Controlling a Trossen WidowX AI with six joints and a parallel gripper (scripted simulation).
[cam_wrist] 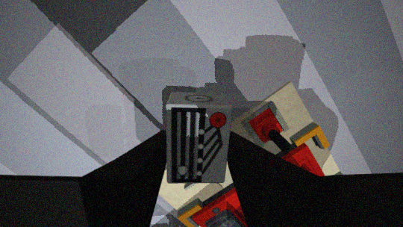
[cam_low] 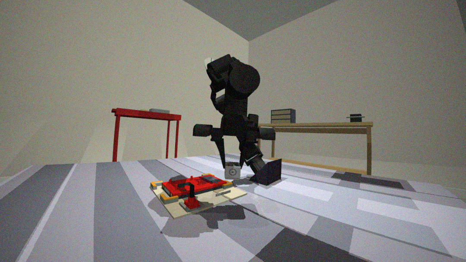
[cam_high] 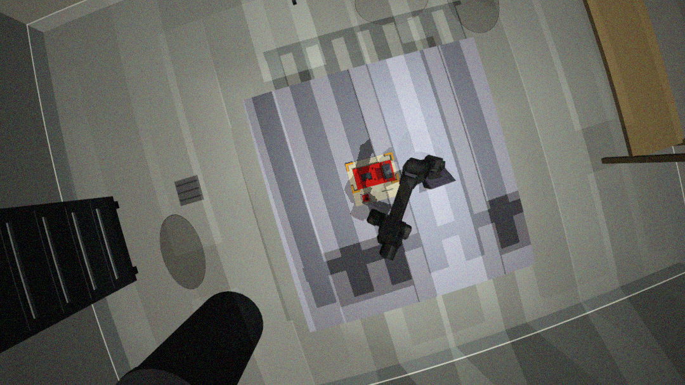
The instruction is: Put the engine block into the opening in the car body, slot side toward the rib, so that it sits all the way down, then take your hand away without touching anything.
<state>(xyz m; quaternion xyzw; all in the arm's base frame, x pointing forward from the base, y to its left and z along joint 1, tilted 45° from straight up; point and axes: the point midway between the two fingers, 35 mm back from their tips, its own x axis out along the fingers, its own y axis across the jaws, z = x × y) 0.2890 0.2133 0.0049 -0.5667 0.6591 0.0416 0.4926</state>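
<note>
The black upright peg is 100 mm to the right of my gripper tip, 90 mm below it and 50 mm ahead of it. Round my gripper tip: engine block (10 mm below).
</note>
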